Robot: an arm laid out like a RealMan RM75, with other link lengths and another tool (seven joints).
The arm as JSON. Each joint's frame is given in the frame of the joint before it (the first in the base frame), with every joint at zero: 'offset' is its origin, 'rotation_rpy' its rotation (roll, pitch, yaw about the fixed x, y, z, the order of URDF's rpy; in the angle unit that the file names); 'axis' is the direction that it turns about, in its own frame. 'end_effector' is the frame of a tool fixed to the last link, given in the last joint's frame.
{
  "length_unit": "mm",
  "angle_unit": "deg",
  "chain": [
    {
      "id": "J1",
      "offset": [
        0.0,
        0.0,
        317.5
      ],
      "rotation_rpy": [
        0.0,
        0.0,
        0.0
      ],
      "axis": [
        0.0,
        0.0,
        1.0
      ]
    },
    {
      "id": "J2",
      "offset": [
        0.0,
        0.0,
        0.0
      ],
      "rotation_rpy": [
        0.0,
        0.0,
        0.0
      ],
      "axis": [
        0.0,
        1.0,
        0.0
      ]
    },
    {
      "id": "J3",
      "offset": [
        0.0,
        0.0,
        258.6
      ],
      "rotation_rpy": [
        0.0,
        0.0,
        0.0
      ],
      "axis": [
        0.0,
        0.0,
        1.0
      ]
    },
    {
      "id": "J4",
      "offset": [
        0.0,
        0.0,
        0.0
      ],
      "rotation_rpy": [
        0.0,
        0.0,
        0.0
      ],
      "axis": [
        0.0,
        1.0,
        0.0
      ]
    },
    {
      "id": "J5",
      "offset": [
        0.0,
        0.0,
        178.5
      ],
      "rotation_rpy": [
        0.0,
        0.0,
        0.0
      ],
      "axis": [
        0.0,
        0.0,
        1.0
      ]
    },
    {
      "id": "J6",
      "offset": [
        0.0,
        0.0,
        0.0
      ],
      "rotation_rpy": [
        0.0,
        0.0,
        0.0
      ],
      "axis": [
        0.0,
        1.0,
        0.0
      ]
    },
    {
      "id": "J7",
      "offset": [
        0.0,
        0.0,
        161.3
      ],
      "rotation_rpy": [
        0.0,
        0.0,
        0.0
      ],
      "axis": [
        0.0,
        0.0,
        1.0
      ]
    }
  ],
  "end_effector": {
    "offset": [
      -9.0,
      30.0,
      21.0
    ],
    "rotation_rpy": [
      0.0,
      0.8,
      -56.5
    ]
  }
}
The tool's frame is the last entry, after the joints.
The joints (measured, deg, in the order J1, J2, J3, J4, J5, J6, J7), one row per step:
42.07 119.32 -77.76 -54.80 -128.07 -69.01 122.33
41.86 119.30 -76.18 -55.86 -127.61 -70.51 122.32
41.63 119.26 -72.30 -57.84 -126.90 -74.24 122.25
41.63 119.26 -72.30 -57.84 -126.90 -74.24 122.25
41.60 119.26 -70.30 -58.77 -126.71 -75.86 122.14
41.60 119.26 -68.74 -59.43 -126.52 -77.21 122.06
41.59 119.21 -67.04 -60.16 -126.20 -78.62 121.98
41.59 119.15 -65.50 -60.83 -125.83 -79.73 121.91
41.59 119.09 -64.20 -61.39 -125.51 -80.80 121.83
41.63 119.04 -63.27 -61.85 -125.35 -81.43 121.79
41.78 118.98 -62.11 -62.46 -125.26 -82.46 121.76
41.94 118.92 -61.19 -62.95 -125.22 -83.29 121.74
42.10 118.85 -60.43 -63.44 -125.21 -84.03 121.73
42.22 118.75 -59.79 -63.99 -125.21 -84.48 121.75
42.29 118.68 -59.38 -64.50 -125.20 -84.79 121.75
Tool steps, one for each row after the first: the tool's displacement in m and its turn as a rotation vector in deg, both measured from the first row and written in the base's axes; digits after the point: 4 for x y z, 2 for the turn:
-0.0038 0.0002 0.0054 0.05 1.35 -0.30
-0.0107 0.0001 0.0179 -0.12 4.09 -1.04
-0.0107 0.0001 0.0179 -0.12 4.09 -1.04
-0.0138 0.0009 0.0244 0.07 5.33 -1.24
-0.0161 0.0011 0.0294 0.10 6.31 -1.42
-0.0187 0.0015 0.0352 0.24 7.45 -1.58
-0.0212 0.0024 0.0408 0.55 8.56 -1.67
-0.0231 0.0027 0.0456 0.68 9.47 -1.72
-0.0247 0.0035 0.0492 0.96 10.06 -1.67
-0.0269 0.0039 0.0537 1.09 10.66 -1.50
-0.0287 0.0042 0.0573 1.19 11.09 -1.32
-0.0304 0.0046 0.0605 1.28 11.39 -1.09
-0.0319 0.0056 0.0638 1.64 11.62 -0.81
-0.0332 0.0063 0.0664 1.95 11.75 -0.49

